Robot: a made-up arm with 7 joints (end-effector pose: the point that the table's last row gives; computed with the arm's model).
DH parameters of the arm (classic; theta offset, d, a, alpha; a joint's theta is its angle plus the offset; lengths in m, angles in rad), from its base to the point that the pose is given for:
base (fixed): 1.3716 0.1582 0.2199 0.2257
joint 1: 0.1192 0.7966 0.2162 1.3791
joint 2: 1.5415 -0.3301 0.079 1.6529
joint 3: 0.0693 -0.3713 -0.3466 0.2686
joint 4: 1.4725 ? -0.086 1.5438
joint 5: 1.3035 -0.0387 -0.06 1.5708
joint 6: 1.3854 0 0.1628 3.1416
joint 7: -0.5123 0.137 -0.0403 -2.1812
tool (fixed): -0.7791 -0.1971 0 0
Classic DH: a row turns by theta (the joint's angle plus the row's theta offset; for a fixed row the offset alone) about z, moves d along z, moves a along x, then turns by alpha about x.
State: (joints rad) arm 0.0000 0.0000 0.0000 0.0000 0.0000 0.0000 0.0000
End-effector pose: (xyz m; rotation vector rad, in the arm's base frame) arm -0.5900 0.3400 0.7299 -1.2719 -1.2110 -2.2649
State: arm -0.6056 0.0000 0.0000 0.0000 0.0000 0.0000 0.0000
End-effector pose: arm -0.3778 0.7375 0.7002 1.6383 0.9386 2.2035
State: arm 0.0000 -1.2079 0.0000 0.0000 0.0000 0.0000 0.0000
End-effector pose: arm -0.5930 0.1978 0.9978 1.3828 2.3301 1.1356
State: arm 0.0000 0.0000 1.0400 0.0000 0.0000 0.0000 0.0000
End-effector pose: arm -0.6019 0.3400 1.3093 -2.0178 -0.7726 -1.2071
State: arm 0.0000 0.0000 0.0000 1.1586 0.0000 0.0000 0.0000
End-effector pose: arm -0.3427 0.3988 1.0504 -2.1265 -1.0634 -0.9647
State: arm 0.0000 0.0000 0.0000 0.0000 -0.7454 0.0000 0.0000
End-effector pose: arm -0.6390 0.5546 0.7299 1.6077 0.6574 2.2294
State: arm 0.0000 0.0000 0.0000 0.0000 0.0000 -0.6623 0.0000
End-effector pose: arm -0.5900 0.4063 0.7828 1.4344 2.0262 1.8824
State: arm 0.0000 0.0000 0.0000 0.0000 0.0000 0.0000 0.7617
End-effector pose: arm -0.5900 0.3166 0.8514 1.4104 2.0873 1.7543
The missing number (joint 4, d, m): 0.4992
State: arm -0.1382 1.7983 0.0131 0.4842 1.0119 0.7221 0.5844
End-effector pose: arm -0.1181 0.7538 0.7209 0.6583 0.1973 -1.7142
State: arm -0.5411 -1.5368 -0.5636 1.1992 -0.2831 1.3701 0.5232
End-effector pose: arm -0.2921 0.6296 1.0116 1.6616 1.1385 0.7563
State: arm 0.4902 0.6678 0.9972 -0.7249 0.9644 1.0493 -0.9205
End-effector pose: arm -0.6465 -0.0931 0.8521 -0.2818 1.1922 -0.1431
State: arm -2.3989 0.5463 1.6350 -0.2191 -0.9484 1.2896 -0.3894
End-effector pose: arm 1.0830 0.6294 1.1782 -0.3925 -1.4144 0.4587
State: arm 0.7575 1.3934 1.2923 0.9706 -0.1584 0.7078 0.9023
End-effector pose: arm 0.0433 -0.1963 0.8504 -0.3452 -0.9117 0.3712
